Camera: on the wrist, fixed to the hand. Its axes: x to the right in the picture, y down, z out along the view.
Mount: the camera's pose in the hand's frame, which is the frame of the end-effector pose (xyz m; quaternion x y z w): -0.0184 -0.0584 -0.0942 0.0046 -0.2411 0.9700 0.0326
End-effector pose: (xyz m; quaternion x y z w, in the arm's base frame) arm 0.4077 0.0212 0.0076 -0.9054 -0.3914 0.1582 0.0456
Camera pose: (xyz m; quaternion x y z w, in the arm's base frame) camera 0.3857 0.0520 0.1134 0.3708 -0.8551 -0.2695 0.2421
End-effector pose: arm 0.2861 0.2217 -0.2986 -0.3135 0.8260 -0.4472 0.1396
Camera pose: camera 0.2750 0.2713 -0.1984 0.6838 0.2953 0.1926 0.6389
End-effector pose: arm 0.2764 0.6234 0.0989 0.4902 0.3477 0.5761 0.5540
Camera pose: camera 0.2025 0.6272 0.0143 -0.4947 0.5950 -0.4363 0.4592
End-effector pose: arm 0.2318 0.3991 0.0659 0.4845 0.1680 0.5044 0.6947
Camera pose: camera 0.1872 0.4294 -0.0327 -0.3035 0.6296 -0.5727 0.4283
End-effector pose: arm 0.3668 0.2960 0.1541 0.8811 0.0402 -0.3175 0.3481
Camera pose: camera 0.3852 0.4030 0.1830 -0.0072 -0.9387 0.1147 0.3250
